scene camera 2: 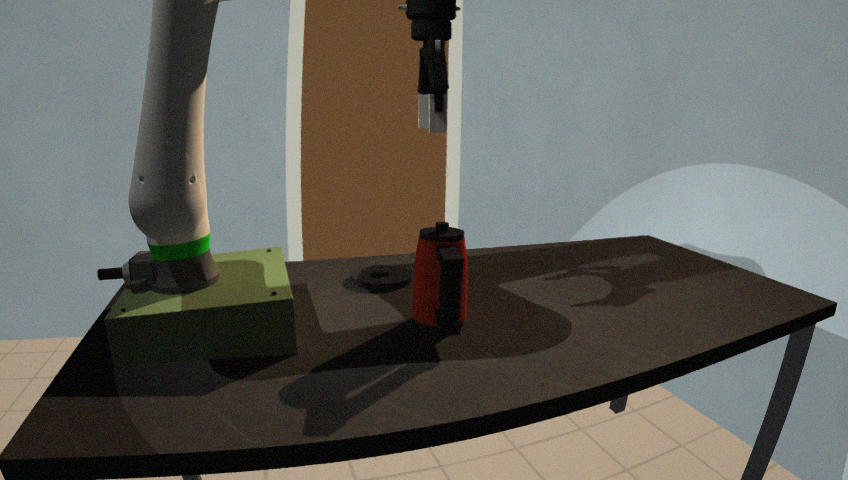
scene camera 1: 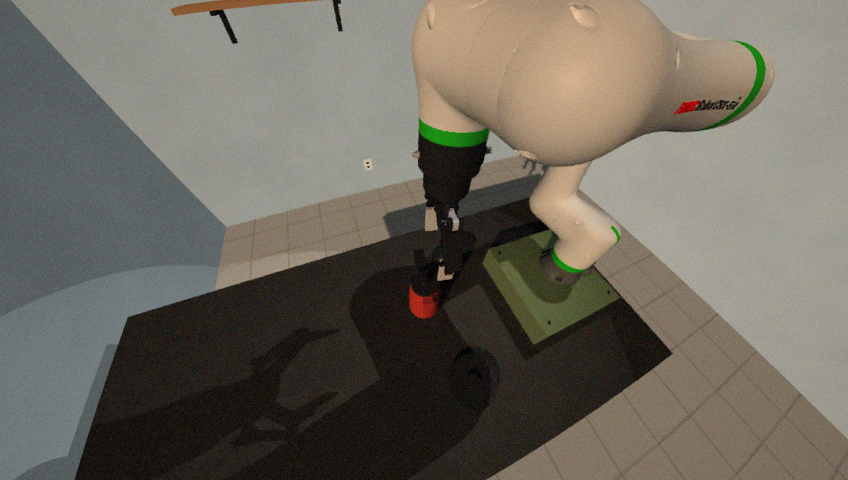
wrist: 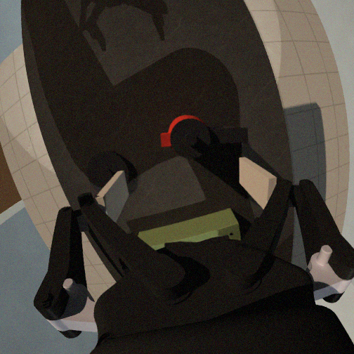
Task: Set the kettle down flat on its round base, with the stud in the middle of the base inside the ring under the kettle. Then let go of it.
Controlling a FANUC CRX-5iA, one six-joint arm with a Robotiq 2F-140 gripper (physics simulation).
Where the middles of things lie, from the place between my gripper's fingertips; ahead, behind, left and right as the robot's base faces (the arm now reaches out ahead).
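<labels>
With the round black base (scene camera 2: 380, 277) as my reference, my hand is far above it and far to the right of it, and a little past it.
</labels>
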